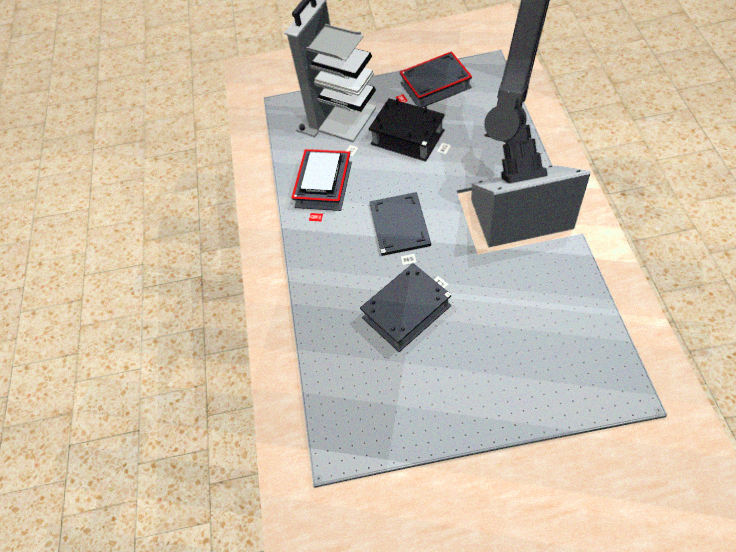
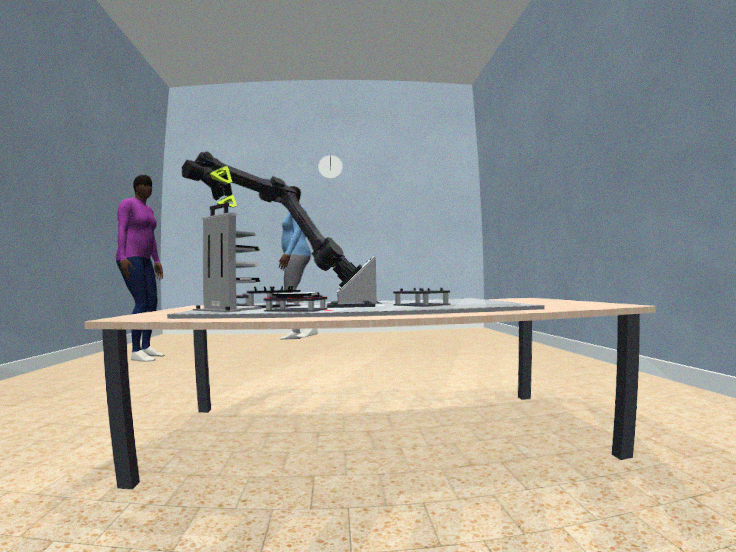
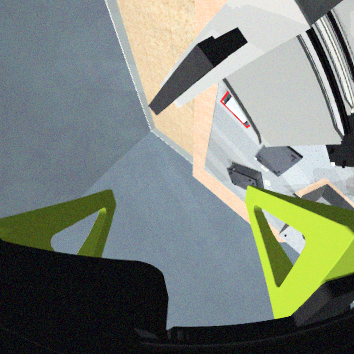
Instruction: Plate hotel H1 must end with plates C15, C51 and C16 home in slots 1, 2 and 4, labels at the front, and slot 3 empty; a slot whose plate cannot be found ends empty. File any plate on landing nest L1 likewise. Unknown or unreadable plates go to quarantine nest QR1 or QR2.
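Note:
Plate hotel H1 stands upright at the board's back left, with a black handle on top. It holds white plates: an upper one, a middle one and a lower one. Their labels and exact slots are unreadable. A white plate lies on a red-rimmed nest. Another red-rimmed nest at the back carries no visible plate. Which nest is L1 I cannot tell. My gripper is open and empty, high by the hotel's handle.
A tall black nest stands right of the hotel. A low dark nest and a raised pegged nest stand nearer the board's middle. The arm's base is at the right. Two people are behind the table.

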